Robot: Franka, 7 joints.
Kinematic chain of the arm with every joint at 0, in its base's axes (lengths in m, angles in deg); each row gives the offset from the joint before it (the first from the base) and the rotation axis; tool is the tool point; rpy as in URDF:
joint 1: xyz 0 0 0.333 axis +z
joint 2: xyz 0 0 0 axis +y
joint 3: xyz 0 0 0.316 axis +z
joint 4: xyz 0.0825 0 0 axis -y
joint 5: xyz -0.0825 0 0.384 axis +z
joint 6: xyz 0 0 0 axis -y
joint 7: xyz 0.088 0 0 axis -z
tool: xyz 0 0 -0.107 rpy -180 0 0
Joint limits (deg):
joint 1: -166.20..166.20
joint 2: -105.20..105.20
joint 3: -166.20..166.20
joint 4: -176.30..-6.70
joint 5: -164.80..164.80
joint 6: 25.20..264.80
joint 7: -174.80..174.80
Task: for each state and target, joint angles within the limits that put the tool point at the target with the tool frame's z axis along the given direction. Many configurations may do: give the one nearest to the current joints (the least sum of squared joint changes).
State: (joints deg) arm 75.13 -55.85 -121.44 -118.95 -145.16 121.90 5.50
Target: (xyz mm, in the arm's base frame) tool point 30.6 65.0 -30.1 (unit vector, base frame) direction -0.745 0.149 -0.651
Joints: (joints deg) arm 84.04 -80.85 -164.12 -161.91 -109.94 106.80 5.50
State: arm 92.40 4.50 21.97 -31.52 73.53 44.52 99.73
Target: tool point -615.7 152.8 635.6 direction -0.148 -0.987 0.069
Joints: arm 127.11 21.38 35.93 -79.33 80.49 80.75 99.73
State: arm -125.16 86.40 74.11 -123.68 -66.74 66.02 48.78
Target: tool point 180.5 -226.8 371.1 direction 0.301 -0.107 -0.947
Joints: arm -166.02 105.20 115.21 -166.92 -75.23 87.12 48.78
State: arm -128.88 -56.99 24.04 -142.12 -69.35 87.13 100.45
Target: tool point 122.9 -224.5 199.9 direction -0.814 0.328 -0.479
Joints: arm -101.89 -3.82 50.52 -160.62 -24.44 100.43 100.45
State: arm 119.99 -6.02 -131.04 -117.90 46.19 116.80 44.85
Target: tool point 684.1 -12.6 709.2 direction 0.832 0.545 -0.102
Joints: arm 139.33 -22.00 -125.23 -75.71 54.00 157.39 44.85
